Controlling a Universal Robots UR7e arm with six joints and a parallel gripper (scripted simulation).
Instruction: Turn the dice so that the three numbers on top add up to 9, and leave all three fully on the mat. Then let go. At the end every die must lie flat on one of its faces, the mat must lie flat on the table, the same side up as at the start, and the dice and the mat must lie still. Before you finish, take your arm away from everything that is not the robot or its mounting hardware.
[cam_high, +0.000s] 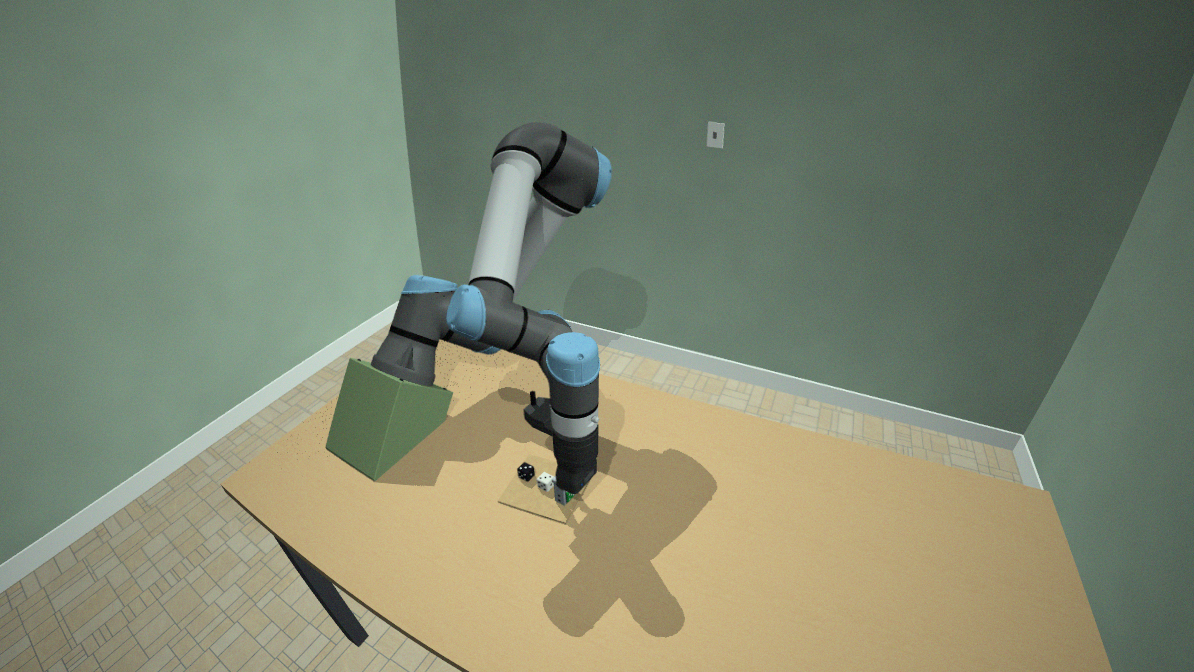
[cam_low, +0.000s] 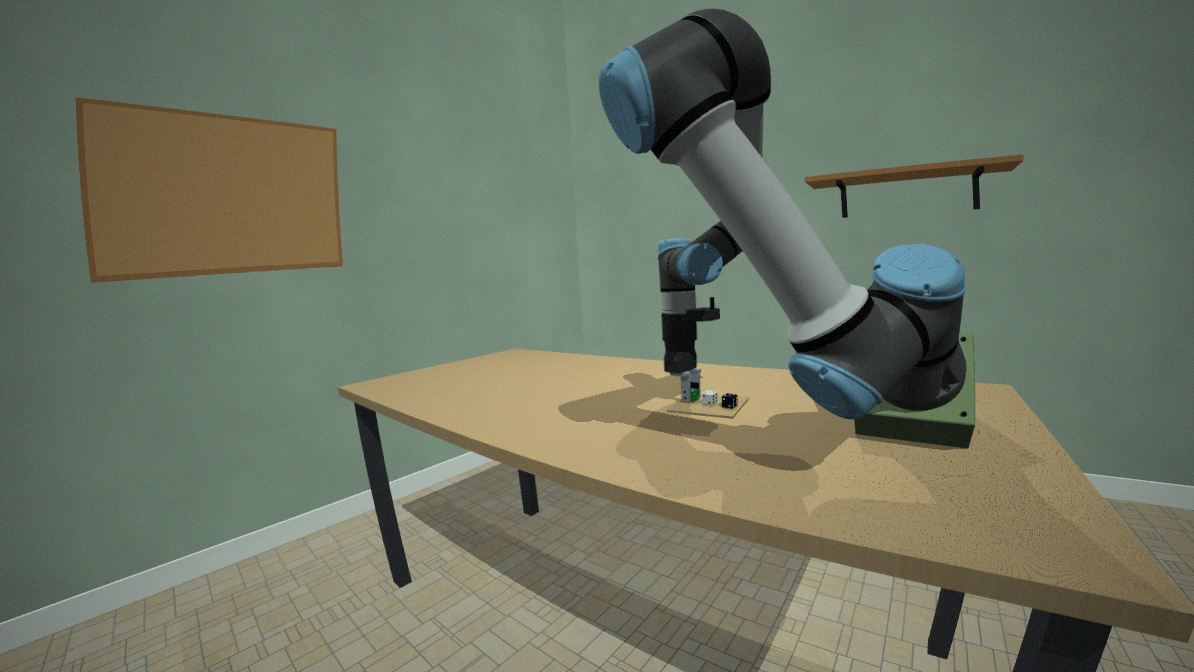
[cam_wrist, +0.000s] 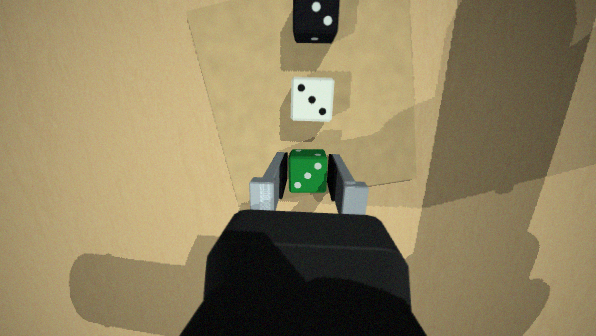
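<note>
My hand is 1 cm above the green die. Round my hand: white die (5 cm behind, 1 cm below); black die (10 cm behind, 1 cm to the left, 1 cm below); tan mat (5 cm behind, 2 cm below).
</note>
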